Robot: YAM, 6 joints.
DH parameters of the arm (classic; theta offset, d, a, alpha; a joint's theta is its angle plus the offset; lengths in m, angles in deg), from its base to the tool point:
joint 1: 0 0.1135 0.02 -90
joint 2: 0 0 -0.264 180
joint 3: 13.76 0 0.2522 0
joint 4: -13.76 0 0.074 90
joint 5: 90 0 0 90
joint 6: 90 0.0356 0 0
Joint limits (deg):
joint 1: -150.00..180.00
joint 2: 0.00..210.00
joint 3: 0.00..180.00
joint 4: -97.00..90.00
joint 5: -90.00..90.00
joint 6: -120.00..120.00
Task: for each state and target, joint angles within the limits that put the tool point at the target. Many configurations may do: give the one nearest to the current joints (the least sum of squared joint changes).
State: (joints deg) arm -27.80 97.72 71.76 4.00 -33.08 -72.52
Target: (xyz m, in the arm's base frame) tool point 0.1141 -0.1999 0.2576
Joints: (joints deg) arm -64.93 61.17 40.96 -14.15 -31.61 -72.52
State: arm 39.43 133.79 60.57 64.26 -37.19 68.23
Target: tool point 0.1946 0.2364 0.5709
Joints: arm 46.80 95.24 103.56 66.11 -34.13 68.23
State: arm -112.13 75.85 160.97 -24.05 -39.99 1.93
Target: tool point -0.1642 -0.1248 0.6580
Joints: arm -148.50 91.06 147.10 -30.84 -35.41 1.93
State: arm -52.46 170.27 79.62 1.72 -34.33 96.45
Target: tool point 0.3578 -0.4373 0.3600
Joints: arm -52.41 137.16 133.45 16.30 -28.08 96.45
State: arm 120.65 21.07 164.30 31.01 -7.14 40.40
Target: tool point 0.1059 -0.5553 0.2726
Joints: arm 101.40 25.42 174.74 45.33 -9.69 40.40
